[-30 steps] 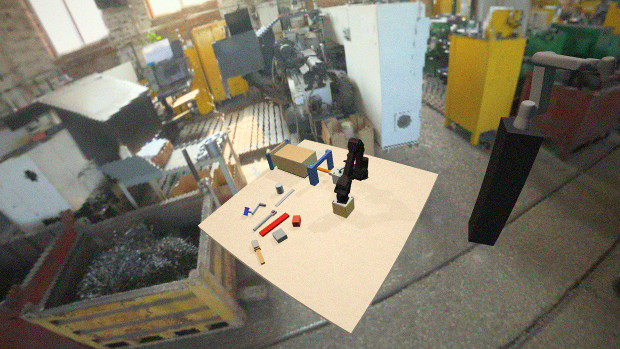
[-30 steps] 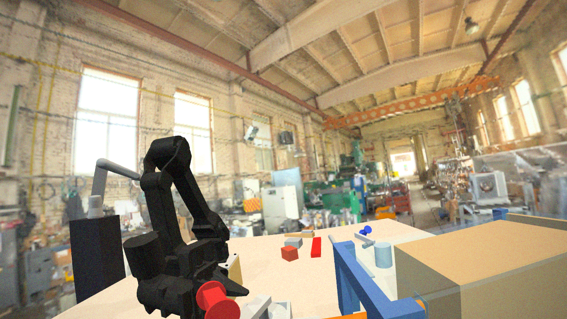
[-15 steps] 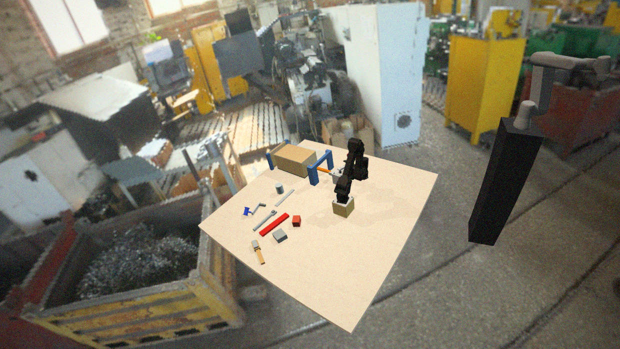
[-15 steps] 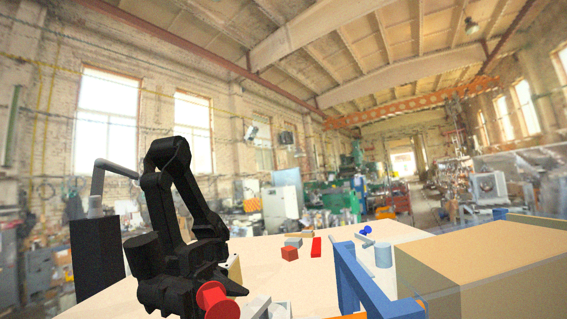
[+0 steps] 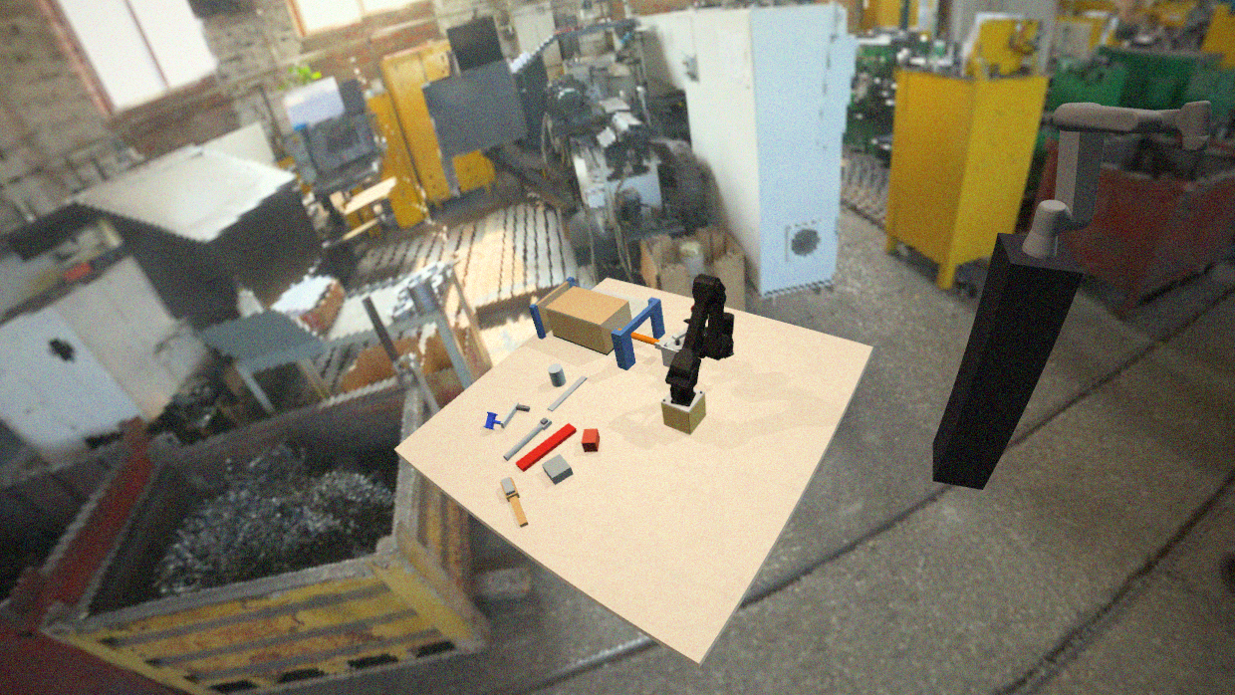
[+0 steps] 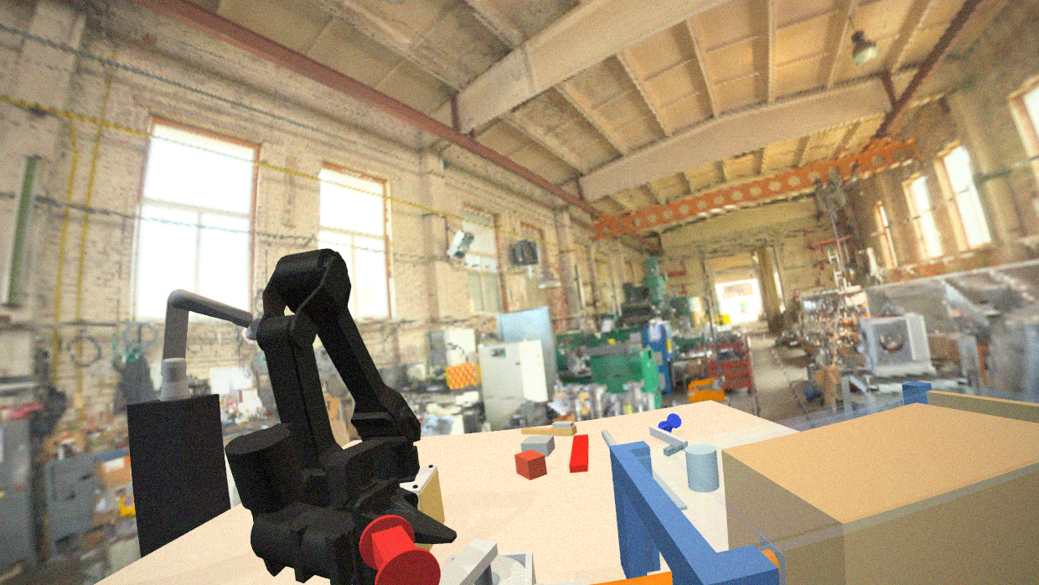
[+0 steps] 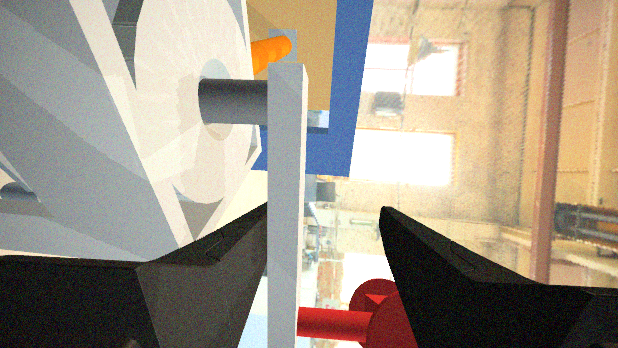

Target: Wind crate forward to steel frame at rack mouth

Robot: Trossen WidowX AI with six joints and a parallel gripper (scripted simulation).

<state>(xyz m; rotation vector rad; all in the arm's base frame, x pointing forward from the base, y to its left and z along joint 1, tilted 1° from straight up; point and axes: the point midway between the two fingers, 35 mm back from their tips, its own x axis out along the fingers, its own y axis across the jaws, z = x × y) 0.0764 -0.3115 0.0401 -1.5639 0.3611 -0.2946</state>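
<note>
Now: gripper tip 2 cm past the red-knobbed winch handle, 1 cm to the left of it and 1 cm above it. Round my gripper tip: red knob 4 cm to the right, 4 cm behind, 2 cm above; then blue steel frame 17 cm ahead, 3 cm below, 1 cm to the left; then grey winch 10 cm below, 4 cm to the left.
</note>
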